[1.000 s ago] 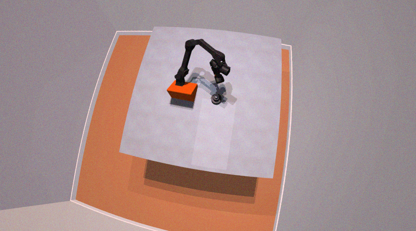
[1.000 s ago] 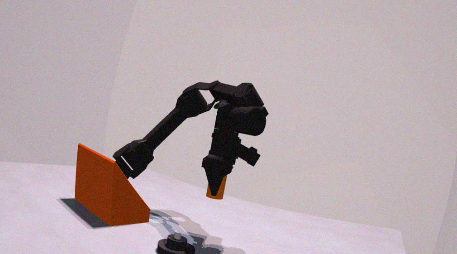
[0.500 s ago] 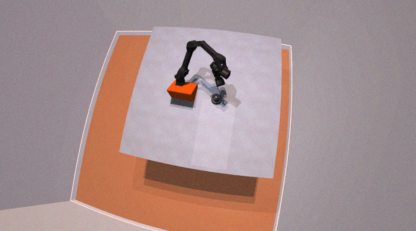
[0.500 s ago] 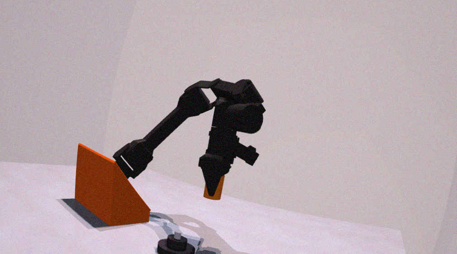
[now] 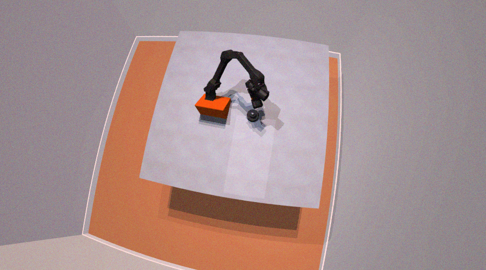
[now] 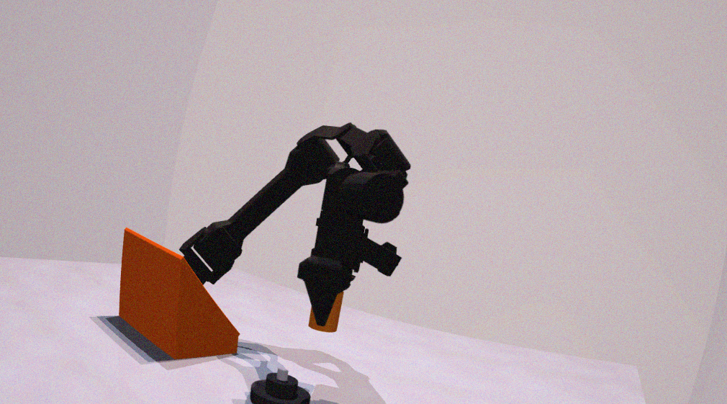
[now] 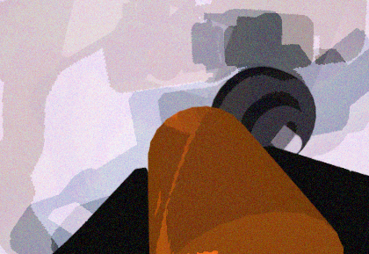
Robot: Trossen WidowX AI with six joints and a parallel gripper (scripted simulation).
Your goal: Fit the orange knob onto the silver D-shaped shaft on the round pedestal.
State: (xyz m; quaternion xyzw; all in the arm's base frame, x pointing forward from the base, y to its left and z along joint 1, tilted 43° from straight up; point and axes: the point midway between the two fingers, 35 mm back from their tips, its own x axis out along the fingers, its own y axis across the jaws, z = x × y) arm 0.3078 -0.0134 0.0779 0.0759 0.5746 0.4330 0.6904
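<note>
My gripper tip is now 90 mm above the round pedestal and 80 mm to the left of it. From my gripper tip the other things lie so: orange knob (30 mm above).
</note>
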